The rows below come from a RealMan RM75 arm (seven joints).
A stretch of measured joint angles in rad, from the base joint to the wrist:
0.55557 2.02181 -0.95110 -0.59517 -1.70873 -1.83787 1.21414
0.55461 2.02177 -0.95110 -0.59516 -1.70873 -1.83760 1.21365
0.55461 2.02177 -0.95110 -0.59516 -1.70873 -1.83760 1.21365
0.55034 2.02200 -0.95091 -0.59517 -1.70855 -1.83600 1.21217
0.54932 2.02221 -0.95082 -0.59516 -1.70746 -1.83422 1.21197
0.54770 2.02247 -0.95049 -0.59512 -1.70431 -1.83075 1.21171
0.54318 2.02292 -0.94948 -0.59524 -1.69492 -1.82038 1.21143
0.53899 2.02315 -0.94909 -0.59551 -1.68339 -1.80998 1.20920
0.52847 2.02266 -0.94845 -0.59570 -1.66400 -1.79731 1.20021
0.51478 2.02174 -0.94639 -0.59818 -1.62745 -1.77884 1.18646
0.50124 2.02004 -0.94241 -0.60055 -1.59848 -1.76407 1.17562
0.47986 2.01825 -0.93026 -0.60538 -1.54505 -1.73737 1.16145
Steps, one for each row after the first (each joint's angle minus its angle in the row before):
-0.00096 -0.00004 0.00000 0.00001 0.00000 0.00027 -0.00049
0.00000 0.00000 0.00000 0.00000 0.00000 0.00000 0.00000
-0.00427 0.00023 0.00019 -0.00001 0.00018 0.00160 -0.00148
-0.00102 0.00021 0.00009 0.00001 0.00109 0.00178 -0.00020
-0.00162 0.00026 0.00033 0.00004 0.00315 0.00347 -0.00026
-0.00452 0.00045 0.00101 -0.00012 0.00939 0.01037 -0.00028
-0.00419 0.00023 0.00039 -0.00027 0.01153 0.01040 -0.00223
-0.01052 -0.00049 0.00064 -0.00019 0.01939 0.01267 -0.00899
-0.01369 -0.00092 0.00206 -0.00248 0.03655 0.01847 -0.01375
-0.01354 -0.00170 0.00398 -0.00237 0.02897 0.01477 -0.01084
-0.02138 -0.00179 0.01215 -0.00483 0.05343 0.02670 -0.01417

